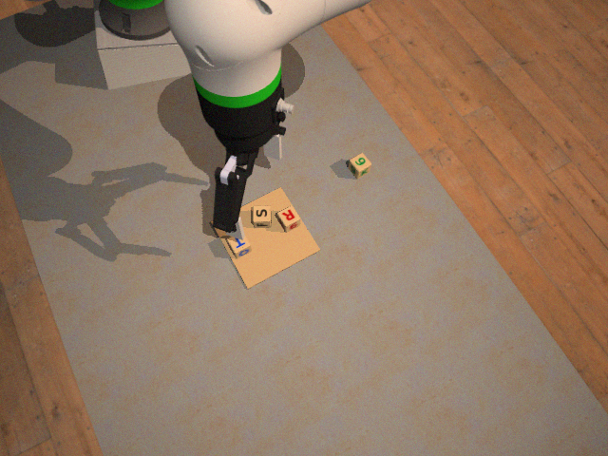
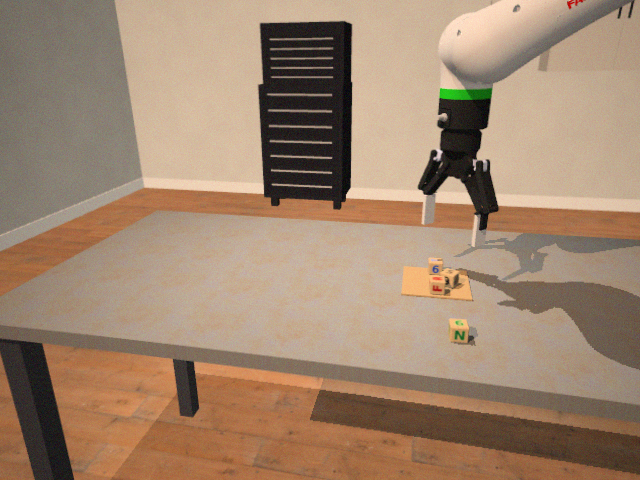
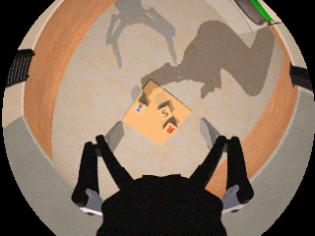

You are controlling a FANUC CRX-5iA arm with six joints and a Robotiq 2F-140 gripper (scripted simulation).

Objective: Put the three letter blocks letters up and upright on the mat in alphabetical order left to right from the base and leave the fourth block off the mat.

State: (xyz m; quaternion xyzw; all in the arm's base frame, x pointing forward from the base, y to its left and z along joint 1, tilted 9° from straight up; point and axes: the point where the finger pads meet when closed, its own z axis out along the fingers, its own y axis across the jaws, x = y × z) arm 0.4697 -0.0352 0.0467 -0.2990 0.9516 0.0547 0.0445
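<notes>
Right now the S block is 10 mm to the left of my hand and 110 mm below it. From my hand the other things lie so: tan mat 20 mm ahead, 120 mm below; green-marked block 10 mm ahead, 210 mm to the left, 110 mm below.
</notes>
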